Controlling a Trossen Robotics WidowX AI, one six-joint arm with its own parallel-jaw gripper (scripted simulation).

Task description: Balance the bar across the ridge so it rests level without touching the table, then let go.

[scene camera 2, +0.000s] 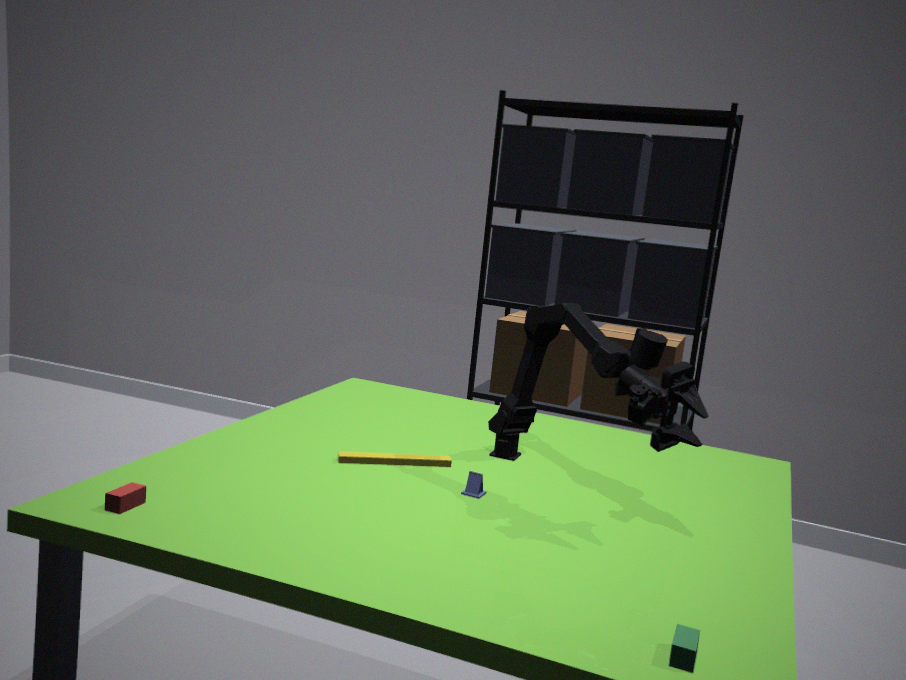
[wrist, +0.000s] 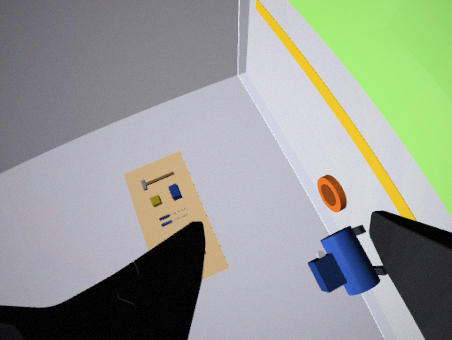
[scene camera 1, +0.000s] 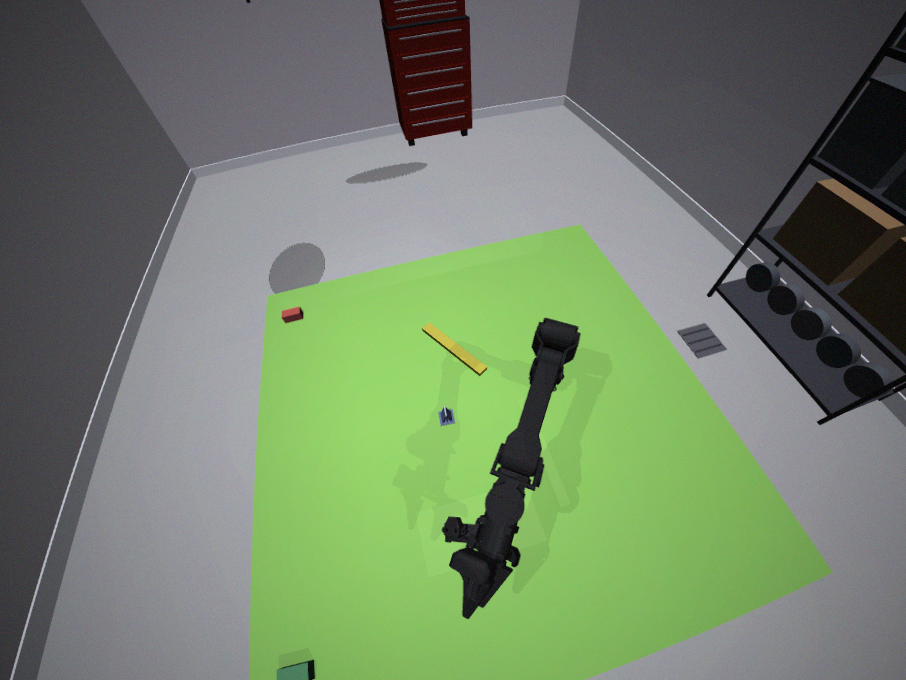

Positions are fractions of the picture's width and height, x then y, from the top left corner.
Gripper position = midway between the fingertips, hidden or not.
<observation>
The gripper (scene camera 1: 0.52,0.90) is open, holding nothing. Also in view: a red block (scene camera 2: 0.13,0.74).
The gripper also shows in scene camera 2 (scene camera 2: 0.78,0.63) and in the wrist view (wrist: 0.64,0.67). The wrist view misses the red block: it is out of frame.
</observation>
